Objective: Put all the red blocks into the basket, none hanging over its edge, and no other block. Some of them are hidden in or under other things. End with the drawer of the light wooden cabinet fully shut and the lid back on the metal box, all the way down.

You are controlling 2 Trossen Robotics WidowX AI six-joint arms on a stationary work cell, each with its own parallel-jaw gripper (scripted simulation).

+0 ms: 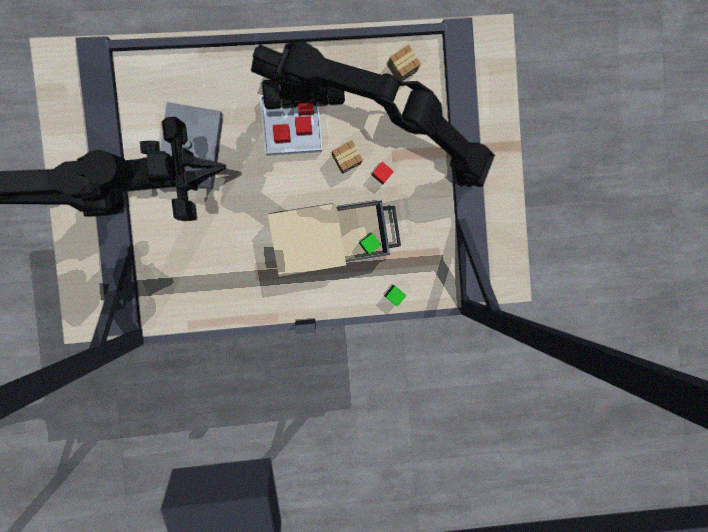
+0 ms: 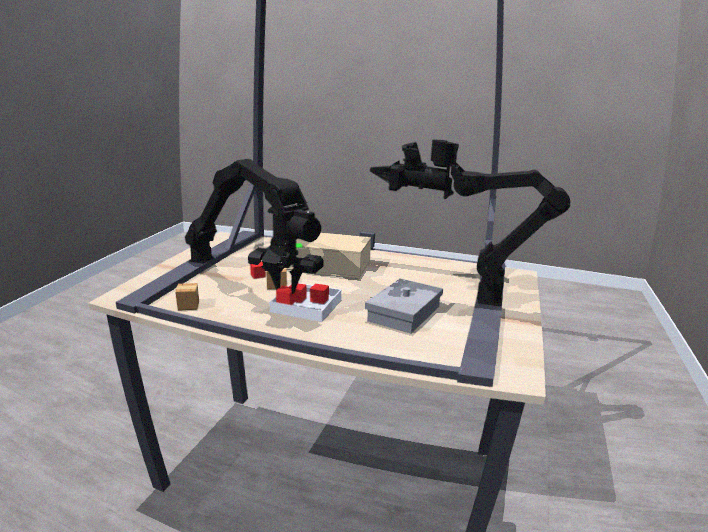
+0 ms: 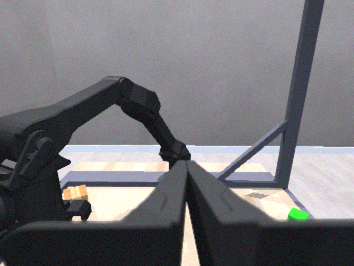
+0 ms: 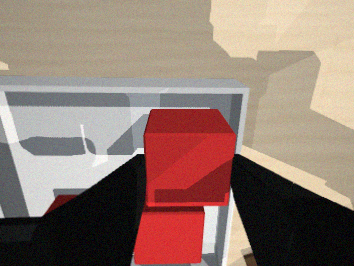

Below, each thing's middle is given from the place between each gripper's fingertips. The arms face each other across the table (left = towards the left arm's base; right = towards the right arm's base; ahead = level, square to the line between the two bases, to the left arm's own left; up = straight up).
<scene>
The white basket (image 1: 307, 143) lies 40 mm behind my right hand (image 2: 285, 291), 40 mm to the left of it and 70 mm below it. From my right hand the other things lie so: metal box (image 2: 388, 321): 80 mm behind, 290 mm to the left, 60 mm below; light wooden cabinet (image 1: 309, 239): 340 mm behind, 40 mm to the right, 50 mm below; grey metal lid (image 1: 203, 125): 80 mm behind, 290 mm to the left, 40 mm below.
My left gripper is now 290 mm above the grey metal lid, 110 mm short of it and 100 mm to the right of it. Round my left hand: white basket: 330 mm below, 150 mm to the right, 150 mm ahead; metal box: 320 mm below, 110 mm ahead, 100 mm to the left; light wooden cabinet: 300 mm below, 230 mm to the right, 140 mm behind.
</scene>
